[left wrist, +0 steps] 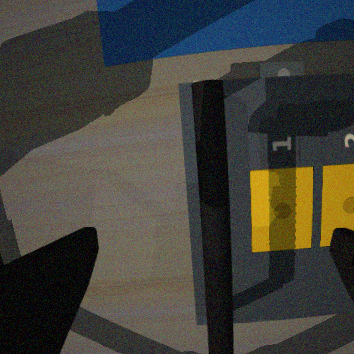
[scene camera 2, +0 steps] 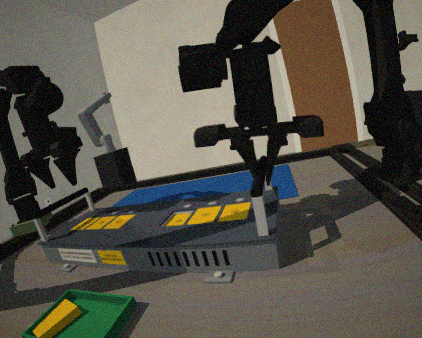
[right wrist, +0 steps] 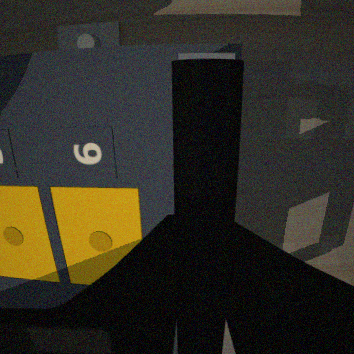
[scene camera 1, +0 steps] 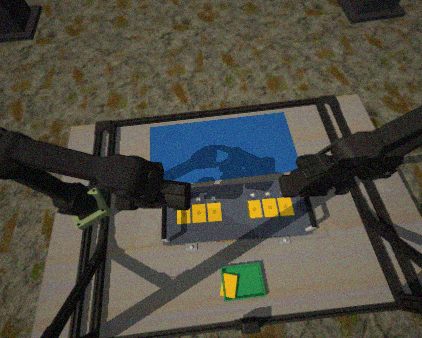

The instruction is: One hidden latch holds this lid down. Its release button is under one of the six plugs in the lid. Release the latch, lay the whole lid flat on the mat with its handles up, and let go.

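Where they show: left gripper, fingertip midpoint: [left wrist: 215, 239] [scene camera 2: 63, 186]; right gripper, fingertip midpoint: [right wrist: 193, 225] [scene camera 1: 301, 194]; left arm's base, origin of the base link: [scene camera 2: 30, 217] [scene camera 1: 86, 207]; right arm's base, origin of the base link: [scene camera 2: 401, 177] [scene camera 1: 365, 173].
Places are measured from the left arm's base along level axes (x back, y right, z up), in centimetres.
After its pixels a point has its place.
The dark grey lid [scene camera 1: 235, 227] @(x -36.7, y 32.7, z -0.4 cm) [scene camera 2: 150, 232] @(x -40.6, y 34.4, z -0.4 cm) [right wrist: 145, 125] @(x -59.2, y 32.5, z -0.4 cm) lies level, with six yellow squares showing in two groups of three. Its left handle [scene camera 1: 164, 225] @(x -19.0, y 21.4, z 5.7 cm) [scene camera 2: 62, 201] @(x -21.2, y 18.3, z 5.4 cm) [left wrist: 215, 165] @(x -23.1, y 13.8, z 5.8 cm) and right handle [scene camera 1: 311, 215] @(x -55.8, y 42.7, z 5.8 cm) [scene camera 2: 261, 217] @(x -54.5, y 45.9, z 2.2 cm) [right wrist: 207, 135] @(x -61.6, y 32.9, z 5.8 cm) stand up at its ends. My left gripper [scene camera 2: 64, 185] @(x -21.7, y 15.8, z 8.1 cm) [left wrist: 215, 239] @(x -21.7, y 15.8, z 8.1 cm) is open and empty above the left handle, one finger on either side in the left wrist view. My right gripper [scene camera 2: 259, 189] @(x -59.4, y 36.2, z 2.3 cm) [right wrist: 193, 225] @(x -59.4, y 36.2, z 2.3 cm) is shut on the right handle. The blue mat [scene camera 1: 200, 137] @(x -46.8, y -4.4, z -5.1 cm) [scene camera 2: 285, 180] @(x -73.4, y 17.9, z -5.1 cm) [left wrist: 280, 25] @(x -33.8, y 8.9, z -5.1 cm) lies behind the lid.
A green tray [scene camera 1: 252, 280] @(x -32.4, y 47.6, z -4.8 cm) [scene camera 2: 107, 317] @(x -33.3, y 46.2, z -4.8 cm) holding a yellow block [scene camera 1: 230, 285] @(x -26.1, y 45.0, z -3.8 cm) [scene camera 2: 57, 318] @(x -26.7, y 45.5, z -3.8 cm) stands in front of the lid. Bolted grey tabs [scene camera 1: 284, 240] @(x -47.9, y 44.2, z -4.5 cm) [scene camera 2: 218, 276] @(x -48.0, y 44.6, z -4.6 cm) stick out at the front. Dark frame bars [scene camera 1: 215, 111] @(x -58.4, y -10.6, z -3.5 cm) surround the table. A pale green bracket [scene camera 1: 92, 218] @(x -0.3, y 4.7, z -0.1 cm) is at the left.
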